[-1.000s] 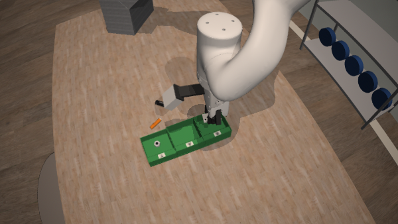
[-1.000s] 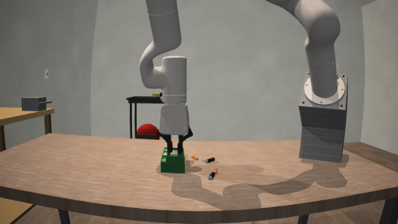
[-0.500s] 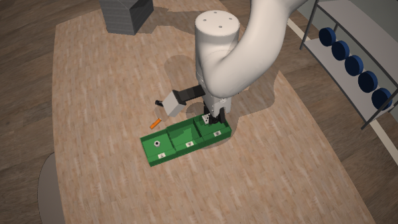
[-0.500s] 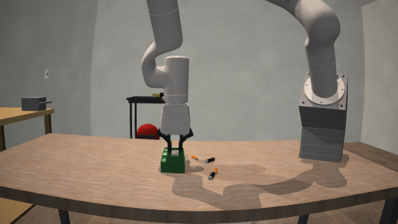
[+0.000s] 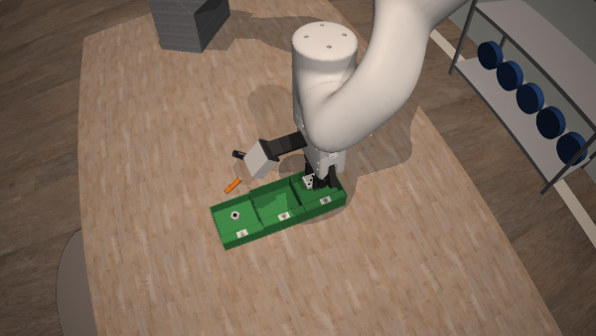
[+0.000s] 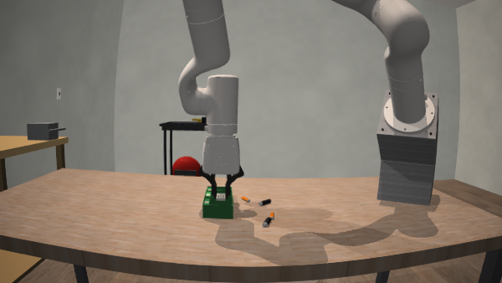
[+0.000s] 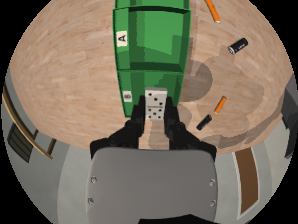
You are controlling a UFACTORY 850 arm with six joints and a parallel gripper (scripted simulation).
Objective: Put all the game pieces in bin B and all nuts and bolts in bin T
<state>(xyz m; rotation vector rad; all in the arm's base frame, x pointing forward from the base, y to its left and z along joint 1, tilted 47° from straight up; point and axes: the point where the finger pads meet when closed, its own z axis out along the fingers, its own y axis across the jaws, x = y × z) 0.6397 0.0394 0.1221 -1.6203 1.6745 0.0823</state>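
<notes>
My hand is 80 mm to the left of the green three-compartment bin row, 50 mm above it and 20 mm short of it. The rest, counted from my hand: orange battery (160 mm to the right, 70 mm below, 60 mm behind); grey nut (170 mm to the right, 60 mm below, 20 mm ahead); white domino (20 mm below).
</notes>
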